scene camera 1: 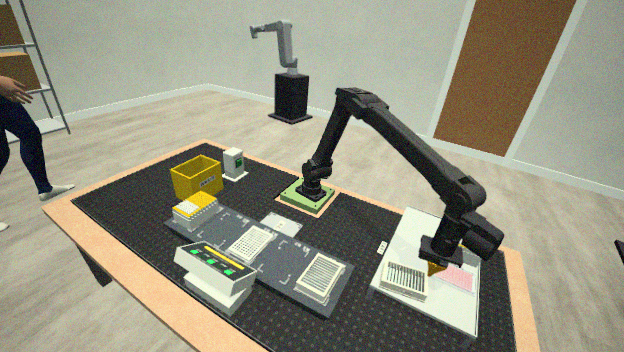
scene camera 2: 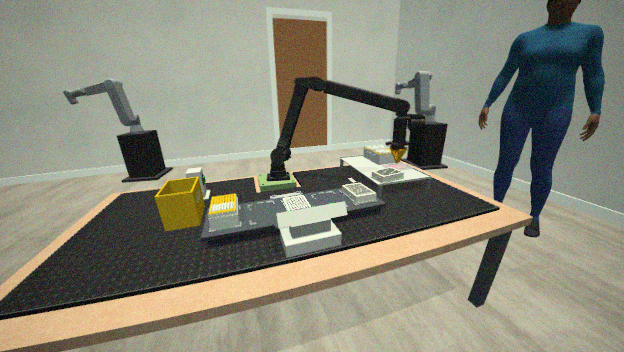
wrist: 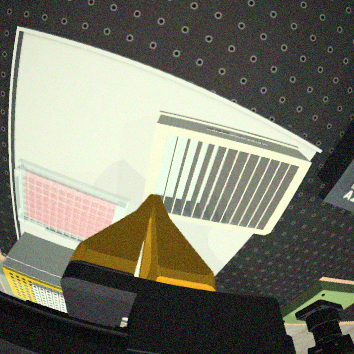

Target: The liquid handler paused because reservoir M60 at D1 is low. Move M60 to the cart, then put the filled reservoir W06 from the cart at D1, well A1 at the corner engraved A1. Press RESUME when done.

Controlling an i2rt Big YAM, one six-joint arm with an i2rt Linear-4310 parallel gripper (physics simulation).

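Frame: origin at the arm's base, x down, y right, z back, level; centimetres.
Seen in the pictures: gripper, fingertip midpoint: (scene camera 1: 428, 274) (scene camera 2: 396, 163) (wrist: 152, 201); arm's base, link origin: (scene camera 1: 310, 192) (scene camera 2: 278, 178) (wrist: 318, 309).
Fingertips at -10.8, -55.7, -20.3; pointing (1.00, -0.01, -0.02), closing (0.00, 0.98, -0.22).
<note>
Pixels of each thing's middle, then the offset from my fingertips to it, as dx, dy, dz. "*": a spot on its surface instead. Level surfaces: height alone.
- white cart, body centre: (wrist: 119, 237) (scene camera 1: 430, 261) (scene camera 2: 379, 171) +9.1, +0.7, +15.5
- cream slotted reservoir, body centre: (wrist: 220, 178) (scene camera 1: 403, 279) (scene camera 2: 387, 174) +4.8, +5.1, -1.5
- grey deck, surface height: dx +7.6
- control panel, surface spot: (scene camera 1: 215, 266) * -0.8, +43.5, -35.6
- pink plate, body centre: (wrist: 66, 211) (scene camera 1: 453, 275) (scene camera 2: 397, 166) +5.7, -6.6, +10.9
- yellow-topped tip box, body centre: (wrist: 48, 296) (scene camera 1: 463, 239) (scene camera 2: 385, 152) +0.6, -5.1, +23.0
- white plate, body centre: (scene camera 1: 251, 243) (scene camera 2: 297, 205) +6.9, +48.7, -19.6
- yellow-white tip rack, body centre: (scene camera 2: 224, 210) (scene camera 1: 196, 209) +4.4, +73.2, -23.9
- yellow bin, body centre: (scene camera 2: 182, 202) (scene camera 1: 198, 179) +5.7, +91.6, -12.1
My gripper (scene camera 1: 433, 274) (scene camera 2: 397, 161) (wrist: 152, 201) is shut and empty. Its yellow fingertips point down over the white cart (scene camera 1: 414, 227) (wrist: 75, 90), beside a cream slotted reservoir (scene camera 1: 404, 280) (scene camera 2: 387, 174) (wrist: 227, 182). That reservoir lies flat near the cart's edge facing the deck; its label is too small to read. Another slotted reservoir (scene camera 1: 321, 276) (scene camera 2: 359, 191) sits at the cart-side end of the grey deck (scene camera 1: 270, 270). Its label and the engraved A1 corner cannot be read. The control panel (scene camera 1: 215, 266) (scene camera 2: 311, 215) stands in front of the deck, with green buttons; their lettering is unreadable.
A pink plate (scene camera 1: 455, 278) (wrist: 70, 205) and a yellow-topped tip box (scene camera 2: 377, 153) (wrist: 35, 285) are on the cart. The deck also holds a white plate (scene camera 1: 251, 243) and a yellow-white tip rack (scene camera 1: 195, 209) (scene camera 2: 223, 210). A yellow bin (scene camera 1: 197, 179) (scene camera 2: 180, 205) stands beyond them.
</note>
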